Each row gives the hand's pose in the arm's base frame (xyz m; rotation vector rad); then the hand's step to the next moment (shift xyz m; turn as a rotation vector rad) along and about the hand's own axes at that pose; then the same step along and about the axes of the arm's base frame.
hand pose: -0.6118 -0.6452 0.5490 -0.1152 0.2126 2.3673
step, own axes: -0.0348 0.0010 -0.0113 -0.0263 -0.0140 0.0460
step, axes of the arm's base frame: 0.0246 -0.0265 -0.0059 0.0277 0.0007 0.0473
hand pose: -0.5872 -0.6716 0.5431 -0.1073 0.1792 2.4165
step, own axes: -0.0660 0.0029 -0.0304 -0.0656 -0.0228 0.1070
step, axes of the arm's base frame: 0.0485 -0.0498 -0.0214 0.0612 -0.0086 0.1116
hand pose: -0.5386 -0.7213 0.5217 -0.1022 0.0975 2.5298
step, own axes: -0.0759 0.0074 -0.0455 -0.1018 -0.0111 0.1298
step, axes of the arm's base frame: 0.0602 -0.0534 -0.0377 0.0830 -0.0366 0.1382
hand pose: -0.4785 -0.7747 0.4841 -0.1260 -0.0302 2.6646
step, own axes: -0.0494 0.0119 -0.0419 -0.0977 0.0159 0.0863
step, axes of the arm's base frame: 0.0423 -0.0332 -0.0381 0.0712 -0.0588 0.0934
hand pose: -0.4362 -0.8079 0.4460 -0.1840 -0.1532 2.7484
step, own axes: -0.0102 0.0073 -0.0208 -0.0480 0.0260 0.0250
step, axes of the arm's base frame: 0.0098 -0.0089 -0.0204 0.0309 -0.0442 0.0264
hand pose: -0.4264 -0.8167 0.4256 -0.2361 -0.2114 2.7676
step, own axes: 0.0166 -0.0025 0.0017 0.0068 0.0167 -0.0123
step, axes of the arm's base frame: -0.0148 0.0081 -0.0002 -0.0095 -0.0116 -0.0159
